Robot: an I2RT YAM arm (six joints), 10 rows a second.
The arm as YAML. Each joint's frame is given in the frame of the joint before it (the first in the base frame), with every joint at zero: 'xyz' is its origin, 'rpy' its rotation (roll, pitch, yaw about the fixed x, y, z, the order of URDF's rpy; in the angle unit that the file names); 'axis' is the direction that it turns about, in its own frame. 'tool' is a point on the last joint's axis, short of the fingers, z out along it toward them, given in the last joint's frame.
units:
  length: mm
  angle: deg
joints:
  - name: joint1
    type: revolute
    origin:
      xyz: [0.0, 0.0, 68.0]
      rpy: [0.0, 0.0, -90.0]
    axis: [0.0, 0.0, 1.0]
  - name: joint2
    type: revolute
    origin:
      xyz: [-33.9, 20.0, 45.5]
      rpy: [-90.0, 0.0, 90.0]
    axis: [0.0, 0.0, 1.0]
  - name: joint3
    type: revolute
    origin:
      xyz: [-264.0, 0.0, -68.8]
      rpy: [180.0, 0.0, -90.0]
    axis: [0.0, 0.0, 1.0]
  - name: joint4
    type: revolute
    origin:
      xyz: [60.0, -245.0, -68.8]
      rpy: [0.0, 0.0, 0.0]
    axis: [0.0, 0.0, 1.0]
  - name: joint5
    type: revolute
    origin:
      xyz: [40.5, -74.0, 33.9]
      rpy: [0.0, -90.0, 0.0]
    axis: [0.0, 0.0, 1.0]
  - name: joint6
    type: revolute
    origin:
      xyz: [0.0, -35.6, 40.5]
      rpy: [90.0, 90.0, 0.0]
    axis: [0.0, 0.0, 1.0]
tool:
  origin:
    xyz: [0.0, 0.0, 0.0]
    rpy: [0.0, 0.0, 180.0]
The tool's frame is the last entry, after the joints.
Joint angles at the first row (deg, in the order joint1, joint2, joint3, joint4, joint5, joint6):
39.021, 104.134, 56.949, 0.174, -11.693, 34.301
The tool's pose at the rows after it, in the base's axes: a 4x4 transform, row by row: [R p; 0 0 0 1], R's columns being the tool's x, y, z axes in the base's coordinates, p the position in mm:
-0.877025, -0.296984, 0.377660, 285.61; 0.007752, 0.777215, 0.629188, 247.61; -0.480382, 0.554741, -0.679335, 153.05; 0, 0, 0, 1
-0.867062, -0.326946, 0.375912, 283.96; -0.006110, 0.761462, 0.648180, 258.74; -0.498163, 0.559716, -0.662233, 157.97; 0, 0, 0, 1
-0.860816, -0.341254, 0.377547, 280.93; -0.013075, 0.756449, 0.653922, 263.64; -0.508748, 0.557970, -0.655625, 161.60; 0, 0, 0, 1
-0.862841, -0.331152, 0.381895, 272.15; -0.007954, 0.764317, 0.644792, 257.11; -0.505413, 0.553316, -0.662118, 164.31; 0, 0, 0, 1
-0.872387, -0.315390, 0.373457, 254.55; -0.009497, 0.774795, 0.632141, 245.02; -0.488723, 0.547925, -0.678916, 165.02; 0, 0, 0, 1
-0.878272, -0.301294, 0.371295, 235.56; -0.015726, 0.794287, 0.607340, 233.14; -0.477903, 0.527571, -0.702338, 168.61; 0, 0, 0, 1
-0.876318, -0.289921, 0.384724, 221.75; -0.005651, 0.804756, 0.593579, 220.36; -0.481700, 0.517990, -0.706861, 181.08; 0, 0, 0, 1
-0.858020, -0.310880, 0.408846, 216.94; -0.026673, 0.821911, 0.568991, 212.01; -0.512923, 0.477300, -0.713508, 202.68; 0, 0, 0, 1
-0.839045, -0.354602, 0.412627, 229.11; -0.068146, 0.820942, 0.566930, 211.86; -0.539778, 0.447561, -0.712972, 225.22; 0, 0, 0, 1
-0.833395, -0.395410, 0.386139, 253.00; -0.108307, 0.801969, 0.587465, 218.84; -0.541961, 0.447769, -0.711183, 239.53; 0, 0, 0, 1
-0.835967, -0.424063, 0.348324, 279.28; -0.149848, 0.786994, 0.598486, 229.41; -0.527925, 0.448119, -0.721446, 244.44; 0, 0, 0, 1
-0.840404, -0.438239, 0.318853, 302.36; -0.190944, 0.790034, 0.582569, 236.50; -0.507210, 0.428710, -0.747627, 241.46; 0, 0, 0, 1
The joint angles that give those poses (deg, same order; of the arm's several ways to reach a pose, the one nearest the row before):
39.607, 105.367, 58.169, 2.731, -14.122, 35.641
41.055, 105.815, 59.574, 3.202, -13.998, 35.602
41.942, 105.525, 59.936, 3.185, -13.536, 35.576
42.165, 103.106, 57.658, 2.683, -12.802, 36.009
42.686, 98.951, 53.183, 1.770, -12.209, 36.727
43.571, 94.158, 49.291, -0.739, -10.609, 37.178
43.759, 88.607, 46.911, -4.063, -9.360, 37.598
43.455, 84.282, 48.436, -10.191, -7.576, 35.155
41.795, 84.495, 54.069, -15.701, -8.492, 30.932
39.600, 88.784, 61.542, -19.381, -11.918, 27.235
37.946, 94.826, 69.357, -22.835, -14.938, 24.188
36.554, 100.490, 75.894, -26.512, -16.145, 21.186

